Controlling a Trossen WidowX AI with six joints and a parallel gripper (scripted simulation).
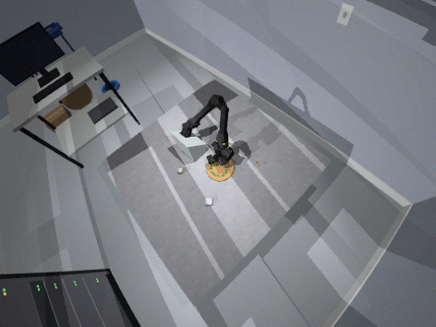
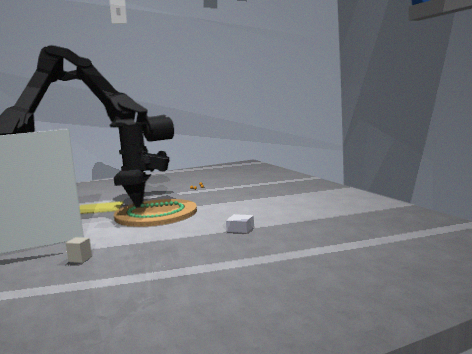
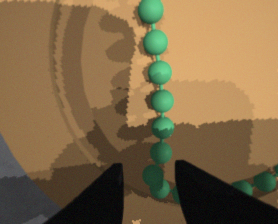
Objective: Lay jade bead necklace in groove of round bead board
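Right now my gripper tip is 80 mm past the yellow sheet, 120 mm to the right of it and 10 mm above it. Round my gripper tip: grey cube: 130 mm ahead, 290 mm to the right; then beige cube: 190 mm behind, 250 mm to the right.
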